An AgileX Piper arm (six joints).
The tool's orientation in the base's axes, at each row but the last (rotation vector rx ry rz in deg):
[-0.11 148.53 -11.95]
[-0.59 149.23 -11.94]
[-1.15 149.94 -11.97]
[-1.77 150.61 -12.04]
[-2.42 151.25 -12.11]
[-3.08 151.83 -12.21]
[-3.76 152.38 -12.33]
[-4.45 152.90 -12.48]
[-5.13 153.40 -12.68]
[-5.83 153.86 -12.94]
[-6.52 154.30 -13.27]
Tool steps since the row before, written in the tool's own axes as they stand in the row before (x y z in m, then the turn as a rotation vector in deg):
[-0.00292 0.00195 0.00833 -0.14 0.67 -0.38]
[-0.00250 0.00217 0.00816 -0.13 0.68 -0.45]
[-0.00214 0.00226 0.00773 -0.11 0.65 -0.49]
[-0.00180 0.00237 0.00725 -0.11 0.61 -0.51]
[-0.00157 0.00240 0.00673 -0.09 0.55 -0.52]
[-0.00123 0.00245 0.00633 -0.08 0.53 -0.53]
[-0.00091 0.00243 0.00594 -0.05 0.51 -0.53]
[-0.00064 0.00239 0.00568 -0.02 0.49 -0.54]
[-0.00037 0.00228 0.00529 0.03 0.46 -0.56]
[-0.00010 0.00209 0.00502 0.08 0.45 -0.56]
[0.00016 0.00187 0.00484 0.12 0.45 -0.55]
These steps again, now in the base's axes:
[0.00686 0.00082 -0.00583 -0.05 0.72 0.29]
[0.00634 0.00107 -0.00602 -0.09 0.74 0.35]
[0.00573 0.00123 -0.00592 -0.13 0.72 0.38]
[0.00512 0.00141 -0.00576 -0.14 0.68 0.40]
[0.00459 0.00152 -0.00549 -0.16 0.62 0.41]
[0.00403 0.00162 -0.00536 -0.18 0.60 0.42]
[0.00350 0.00164 -0.00520 -0.20 0.58 0.40]
[0.00308 0.00162 -0.00513 -0.23 0.56 0.40]
[0.00261 0.00154 -0.00492 -0.29 0.53 0.40]
[0.00220 0.00135 -0.00479 -0.33 0.51 0.39]
[0.00184 0.00112 -0.00472 -0.36 0.51 0.36]

